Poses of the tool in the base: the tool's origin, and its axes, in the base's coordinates. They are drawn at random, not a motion.
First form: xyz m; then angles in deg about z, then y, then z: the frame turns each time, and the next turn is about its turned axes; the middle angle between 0 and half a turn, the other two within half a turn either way.
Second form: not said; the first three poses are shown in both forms.
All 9 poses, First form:
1: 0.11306 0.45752 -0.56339 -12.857 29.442 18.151
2: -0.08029 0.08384 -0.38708 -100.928 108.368 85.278
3: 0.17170 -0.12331 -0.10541 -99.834 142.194 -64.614
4: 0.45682 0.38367 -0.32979 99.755 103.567 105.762
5: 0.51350 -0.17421 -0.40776 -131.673 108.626 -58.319
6: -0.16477 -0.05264 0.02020 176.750 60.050 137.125
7: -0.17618 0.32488 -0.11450 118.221 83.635 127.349
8: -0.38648 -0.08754 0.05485 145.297 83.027 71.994
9: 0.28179 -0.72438 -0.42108 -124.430 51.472 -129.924
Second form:
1: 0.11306 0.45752 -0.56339 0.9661 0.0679 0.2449 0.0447
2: -0.08029 0.08384 -0.38708 0.5797 0.8097 -0.0439 -0.0797
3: 0.17170 -0.12331 -0.10541 0.0438 0.2862 0.9017 -0.3210
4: 0.45682 0.38367 -0.32979 0.1366 -0.0412 -0.7846 -0.6034
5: 0.51350 -0.17421 -0.40776 0.0508 -0.4851 -0.6514 0.5811
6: -0.16477 -0.05264 0.02020 0.7966 0.1696 -0.4708 -0.3392
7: -0.17618 0.32488 -0.11450 0.4036 -0.0531 -0.6646 -0.6266
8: -0.38648 -0.08754 0.05485 0.2394 0.3957 -0.5317 -0.7095
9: 0.28179 -0.72438 -0.42108 0.5443 0.0208 -0.4337 0.7177
